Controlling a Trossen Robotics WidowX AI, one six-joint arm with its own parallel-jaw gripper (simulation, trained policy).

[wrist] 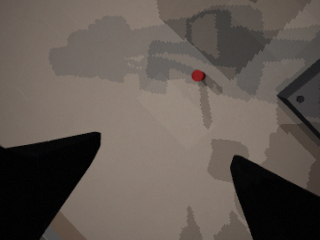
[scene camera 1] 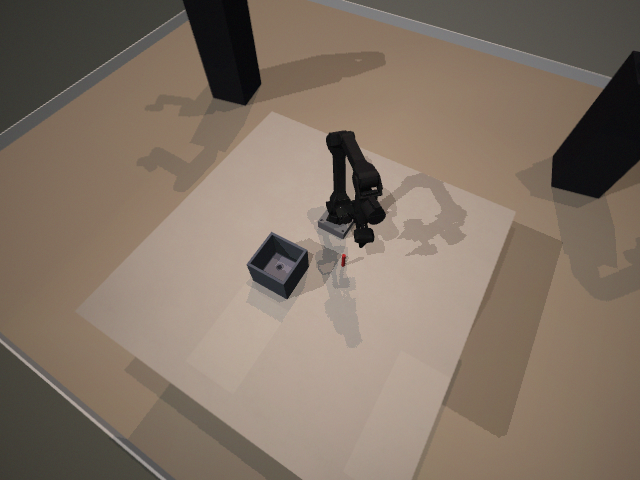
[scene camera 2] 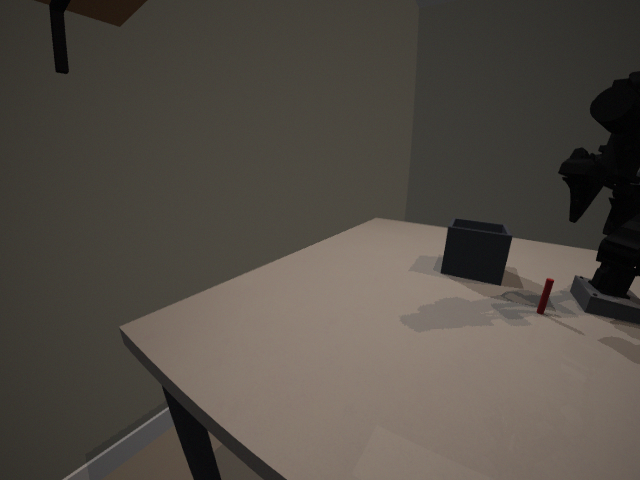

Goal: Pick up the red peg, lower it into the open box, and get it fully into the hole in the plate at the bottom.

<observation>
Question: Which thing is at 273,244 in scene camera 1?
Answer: A dark box.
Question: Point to a dark box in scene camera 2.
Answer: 475,250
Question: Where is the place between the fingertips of my gripper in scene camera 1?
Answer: At 359,238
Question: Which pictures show my gripper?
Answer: The wrist view, scene camera 1 and scene camera 2: all of them.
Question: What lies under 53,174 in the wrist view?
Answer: My gripper.
</observation>
